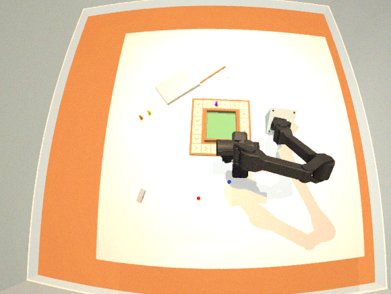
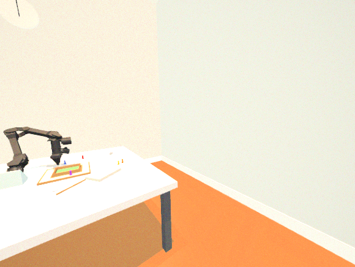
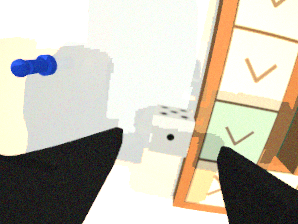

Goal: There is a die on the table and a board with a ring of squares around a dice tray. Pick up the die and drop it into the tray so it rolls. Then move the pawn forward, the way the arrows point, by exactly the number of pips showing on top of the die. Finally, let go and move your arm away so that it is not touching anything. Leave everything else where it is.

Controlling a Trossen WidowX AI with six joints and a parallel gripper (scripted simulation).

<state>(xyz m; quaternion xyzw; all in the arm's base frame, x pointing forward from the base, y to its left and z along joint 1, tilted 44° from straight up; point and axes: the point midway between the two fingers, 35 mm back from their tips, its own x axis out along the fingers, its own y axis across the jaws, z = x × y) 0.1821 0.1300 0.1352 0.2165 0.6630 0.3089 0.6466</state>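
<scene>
The white die is 2 cm below my gripper tip. From my gripper tip the other things lie so: red pawn (19 cm to the left, 14 cm ahead, 2 cm below); green dice tray (15 cm to the right, 9 cm ahead, 3 cm below); blue pawn (10 cm to the left, 2 cm below, 2 cm ahead).
</scene>
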